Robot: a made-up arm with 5 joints. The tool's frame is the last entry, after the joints. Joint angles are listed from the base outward. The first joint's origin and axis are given. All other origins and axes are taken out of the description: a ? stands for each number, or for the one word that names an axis. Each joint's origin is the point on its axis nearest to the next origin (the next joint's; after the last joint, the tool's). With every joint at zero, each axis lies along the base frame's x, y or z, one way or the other. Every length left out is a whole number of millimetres.
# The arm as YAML. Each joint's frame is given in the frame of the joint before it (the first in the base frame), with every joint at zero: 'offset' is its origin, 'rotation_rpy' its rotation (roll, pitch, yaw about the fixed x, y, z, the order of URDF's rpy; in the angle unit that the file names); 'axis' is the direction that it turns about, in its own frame. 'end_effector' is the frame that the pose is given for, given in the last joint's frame.
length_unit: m
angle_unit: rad
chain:
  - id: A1
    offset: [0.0, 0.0, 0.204]
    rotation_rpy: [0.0, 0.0, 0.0]
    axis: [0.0, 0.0, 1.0]
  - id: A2
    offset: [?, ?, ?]
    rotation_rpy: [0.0, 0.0, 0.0]
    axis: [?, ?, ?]
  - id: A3
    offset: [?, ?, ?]
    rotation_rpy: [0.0, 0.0, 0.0]
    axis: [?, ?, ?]
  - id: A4
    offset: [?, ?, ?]
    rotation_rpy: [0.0, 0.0, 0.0]
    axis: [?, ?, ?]
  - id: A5
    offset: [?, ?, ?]
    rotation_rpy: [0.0, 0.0, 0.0]
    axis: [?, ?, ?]
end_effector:
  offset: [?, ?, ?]
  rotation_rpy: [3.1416, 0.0, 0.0]
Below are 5 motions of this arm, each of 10 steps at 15 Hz.
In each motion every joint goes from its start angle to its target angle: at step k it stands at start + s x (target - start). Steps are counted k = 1, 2, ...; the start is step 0. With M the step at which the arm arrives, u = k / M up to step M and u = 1 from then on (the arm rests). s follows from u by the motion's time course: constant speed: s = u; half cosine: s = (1 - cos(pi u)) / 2; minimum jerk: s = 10 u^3 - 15 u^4 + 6 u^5.
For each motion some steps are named. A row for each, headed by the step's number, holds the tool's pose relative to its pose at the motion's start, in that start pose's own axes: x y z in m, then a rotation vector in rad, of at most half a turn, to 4 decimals.
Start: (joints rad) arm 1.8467 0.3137 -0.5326 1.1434 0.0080
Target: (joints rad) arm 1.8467 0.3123 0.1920 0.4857 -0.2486
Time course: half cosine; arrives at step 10
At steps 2, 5, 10:
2: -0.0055 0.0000 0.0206 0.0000 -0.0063 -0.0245
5: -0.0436 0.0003 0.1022 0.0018 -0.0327 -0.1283
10: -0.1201 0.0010 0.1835 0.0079 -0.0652 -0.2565

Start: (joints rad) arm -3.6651 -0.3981 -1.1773 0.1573 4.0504
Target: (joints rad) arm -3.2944 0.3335 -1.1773 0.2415 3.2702
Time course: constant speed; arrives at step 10
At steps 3, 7, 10:
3: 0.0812 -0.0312 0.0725 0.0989 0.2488 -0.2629
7: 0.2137 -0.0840 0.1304 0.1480 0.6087 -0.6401
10: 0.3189 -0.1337 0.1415 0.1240 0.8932 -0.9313

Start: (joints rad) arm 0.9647 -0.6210 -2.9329 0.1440 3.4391
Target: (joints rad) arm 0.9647 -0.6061 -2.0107 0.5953 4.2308
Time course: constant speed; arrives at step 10
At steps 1, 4, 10:
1: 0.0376 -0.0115 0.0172 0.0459 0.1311 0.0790
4: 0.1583 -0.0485 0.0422 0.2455 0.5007 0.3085
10: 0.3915 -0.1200 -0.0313 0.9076 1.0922 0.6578

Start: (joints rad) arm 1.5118 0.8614 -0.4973 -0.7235 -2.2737
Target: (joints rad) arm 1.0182 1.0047 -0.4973 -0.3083 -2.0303
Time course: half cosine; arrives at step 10
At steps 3, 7, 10:
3: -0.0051 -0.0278 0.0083 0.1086 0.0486 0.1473
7: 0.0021 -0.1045 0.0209 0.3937 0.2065 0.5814
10: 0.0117 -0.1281 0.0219 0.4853 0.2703 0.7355

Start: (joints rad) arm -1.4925 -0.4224 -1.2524 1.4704 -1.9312
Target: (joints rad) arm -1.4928 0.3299 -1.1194 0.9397 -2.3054
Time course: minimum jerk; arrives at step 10
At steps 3, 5, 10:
3: -0.0080 0.0211 0.0476 0.0535 0.0220 -0.0610
5: -0.0169 0.0446 0.1534 0.1596 0.0778 -0.1865
10: -0.0104 0.0271 0.3130 0.3045 0.1857 -0.3700

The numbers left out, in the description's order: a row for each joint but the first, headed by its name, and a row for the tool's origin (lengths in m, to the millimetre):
A2: xyz 0.0 0.0 0.0, axis 0.0 1.0 0.0
A3: xyz 0.038 0.0 0.204, axis 0.0 1.0 0.0
A4: xyz 0.066 0.0 -0.293, axis 0.0 1.0 0.0
A5: xyz 0.066 0.0 -0.084, axis 0.0 0.0 -1.0
tool: xyz 0.0 0.0 0.0

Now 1 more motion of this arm.
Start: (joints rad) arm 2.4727 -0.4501 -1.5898 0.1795 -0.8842
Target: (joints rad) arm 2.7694 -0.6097 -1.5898 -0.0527 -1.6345
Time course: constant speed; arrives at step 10
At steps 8, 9, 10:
8: 0.0648 0.0207 -0.0723 -0.2100 0.3198 -0.4901
9: 0.0701 0.0245 -0.0823 -0.2504 0.3494 -0.5444
10: 0.0748 0.0284 -0.0924 -0.2935 0.3759 -0.5970

